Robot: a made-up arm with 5 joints. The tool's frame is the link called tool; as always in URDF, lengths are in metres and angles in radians. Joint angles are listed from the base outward. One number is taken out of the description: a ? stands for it. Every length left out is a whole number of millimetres.
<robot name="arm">
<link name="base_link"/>
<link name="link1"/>
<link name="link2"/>
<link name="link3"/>
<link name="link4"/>
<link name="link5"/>
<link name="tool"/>
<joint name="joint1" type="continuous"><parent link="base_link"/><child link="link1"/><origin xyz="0 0 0.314"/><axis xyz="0 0 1"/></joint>
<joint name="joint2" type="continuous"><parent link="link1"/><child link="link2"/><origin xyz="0 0 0"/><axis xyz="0 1 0"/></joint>
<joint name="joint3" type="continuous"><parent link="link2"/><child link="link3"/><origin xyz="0.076 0 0.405"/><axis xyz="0 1 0"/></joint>
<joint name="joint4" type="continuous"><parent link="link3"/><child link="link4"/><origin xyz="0.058 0 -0.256"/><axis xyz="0 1 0"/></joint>
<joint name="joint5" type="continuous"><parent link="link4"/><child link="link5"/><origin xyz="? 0 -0.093"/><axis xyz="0 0 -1"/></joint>
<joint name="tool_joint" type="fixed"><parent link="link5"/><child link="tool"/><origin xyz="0 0 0" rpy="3.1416 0 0"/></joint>
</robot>
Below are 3 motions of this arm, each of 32 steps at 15 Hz.
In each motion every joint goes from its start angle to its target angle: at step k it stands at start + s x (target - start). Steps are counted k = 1, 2, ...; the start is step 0. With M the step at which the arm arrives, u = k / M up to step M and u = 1 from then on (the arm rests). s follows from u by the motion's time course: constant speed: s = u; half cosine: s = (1 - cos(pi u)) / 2; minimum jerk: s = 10 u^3 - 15 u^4 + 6 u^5.
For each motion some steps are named. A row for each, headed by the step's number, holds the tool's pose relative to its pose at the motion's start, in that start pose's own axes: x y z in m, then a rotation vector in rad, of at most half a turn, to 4 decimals.
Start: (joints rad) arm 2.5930 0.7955 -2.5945 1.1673 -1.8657
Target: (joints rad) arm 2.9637 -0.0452 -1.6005 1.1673 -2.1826
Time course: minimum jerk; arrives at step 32
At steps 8, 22, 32:
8: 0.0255 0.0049 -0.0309 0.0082 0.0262 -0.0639
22: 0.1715 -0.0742 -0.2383 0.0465 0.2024 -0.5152
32: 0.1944 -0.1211 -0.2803 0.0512 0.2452 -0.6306

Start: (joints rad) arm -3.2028 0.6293 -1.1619 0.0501 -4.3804
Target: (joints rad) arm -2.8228 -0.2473 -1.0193 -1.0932 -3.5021
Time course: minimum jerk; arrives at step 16
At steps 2, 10, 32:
2: -0.0047 -0.0027 -0.0087 0.0275 -0.0128 0.0087
10: -0.1000 0.0398 -0.4365 0.9176 -1.0442 0.4138
32: -0.0552 0.1243 -0.5762 1.0424 -1.6328 0.5265

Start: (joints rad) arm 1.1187 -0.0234 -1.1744 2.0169 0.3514
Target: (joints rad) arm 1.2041 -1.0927 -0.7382 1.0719 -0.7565
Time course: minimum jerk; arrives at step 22
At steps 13, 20, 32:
13: -0.1838 0.0595 0.0639 -0.0370 1.0777 -0.7249
20: -0.2551 0.0911 0.1316 -0.3292 1.6151 -0.9490
32: -0.2563 0.0917 0.1332 -0.3369 1.6254 -0.9519

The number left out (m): 0.073
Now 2 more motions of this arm.
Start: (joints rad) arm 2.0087 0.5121 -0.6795 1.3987 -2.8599
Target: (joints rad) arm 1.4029 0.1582 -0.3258 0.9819 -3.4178
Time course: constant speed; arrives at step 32
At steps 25, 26, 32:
25: 0.0385 -0.1251 0.0673 -0.4359 -0.2923 -0.1969
26: 0.0405 -0.1286 0.0710 -0.4491 -0.3074 -0.2011
32: 0.0530 -0.1465 0.0942 -0.5207 -0.4017 -0.2198

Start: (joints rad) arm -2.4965 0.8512 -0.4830 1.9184 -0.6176
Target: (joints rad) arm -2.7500 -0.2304 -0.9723 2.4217 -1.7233
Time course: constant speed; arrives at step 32
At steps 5, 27, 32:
5: -0.0400 -0.0176 0.0049 -0.0837 0.1481 -0.1958
27: -0.1955 -0.0827 0.1641 -0.7207 0.6326 -0.9216
32: -0.2076 -0.0923 0.2271 -0.9222 0.6893 -1.0364

